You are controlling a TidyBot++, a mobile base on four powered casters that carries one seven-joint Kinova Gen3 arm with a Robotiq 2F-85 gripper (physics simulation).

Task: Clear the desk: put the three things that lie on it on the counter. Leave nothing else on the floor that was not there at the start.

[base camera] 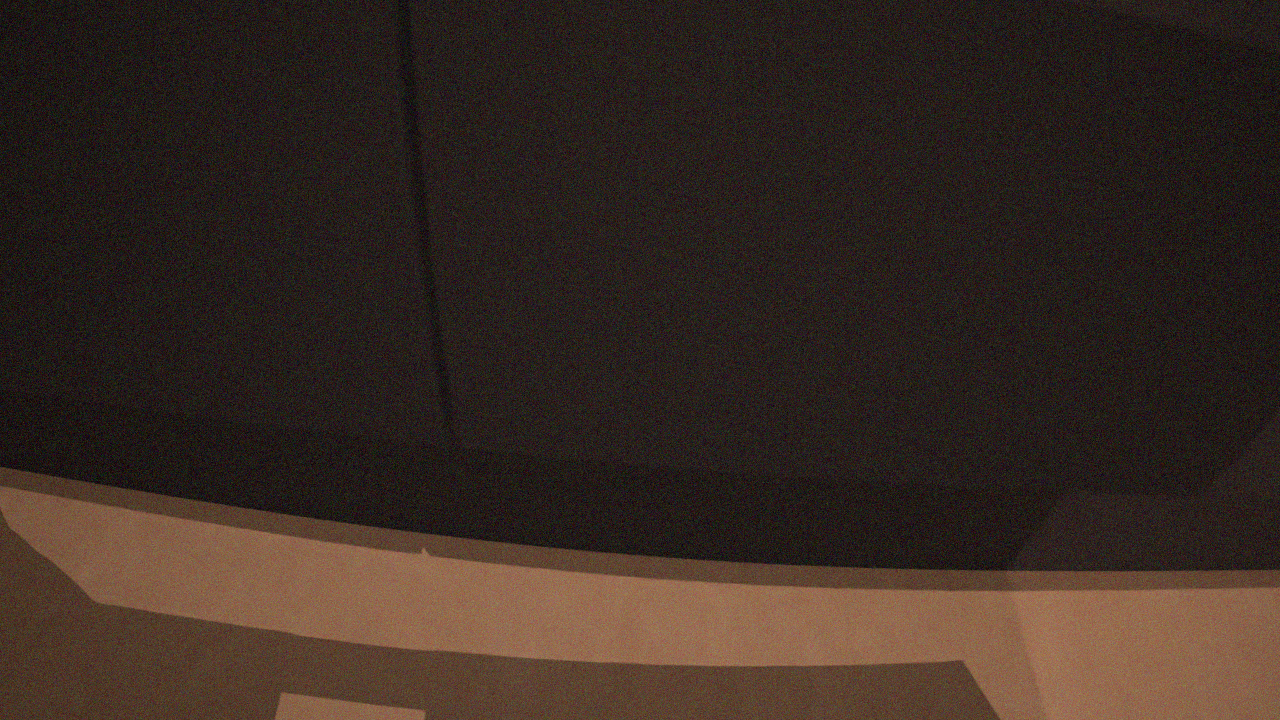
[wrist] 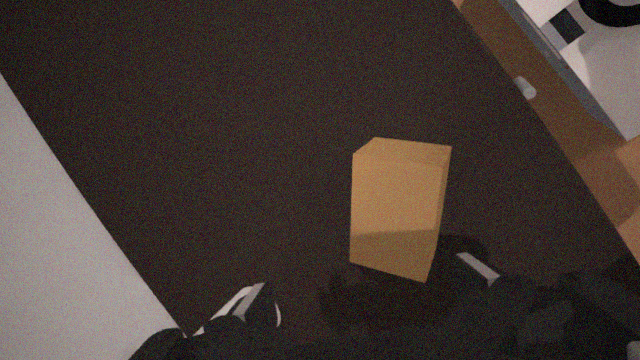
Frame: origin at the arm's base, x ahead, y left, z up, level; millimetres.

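Where they show: gripper, between the fingertips: [wrist: 362, 288].
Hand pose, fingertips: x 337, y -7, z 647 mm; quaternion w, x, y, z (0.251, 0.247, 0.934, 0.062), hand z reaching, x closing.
After its pixels a point has its place.
An orange-yellow block [wrist: 395, 195] {x 334, y -20, z 563 mm} with a cut corner stands on a dark top [wrist: 225, 125] {x 459, y -169, z 513 mm} in the wrist view; this top looks like the counter. My gripper [wrist: 362, 288] {x 337, y -7, z 647 mm} is open and empty. It hangs above the dark top, with its fingertips wide apart at the lower edge of the wrist view, and the block shows just beyond them. The block is apart from both fingers. The desk and the other two things do not show in either view.
In the wrist view a pale surface [wrist: 55, 215] {x 890, y -320, z 546 mm} borders the dark top on the left. A small light handle [wrist: 525, 87] {x 235, y -8, z 403 mm}, the wooden floor [wrist: 602, 182] {x 224, y 478, z -397 mm} and part of my base [wrist: 607, 75] {x 113, y 120, z -14 mm} show at the right. A dark front [base camera: 671, 268] {x 261, y -26, z -162 mm} fills most of the base view.
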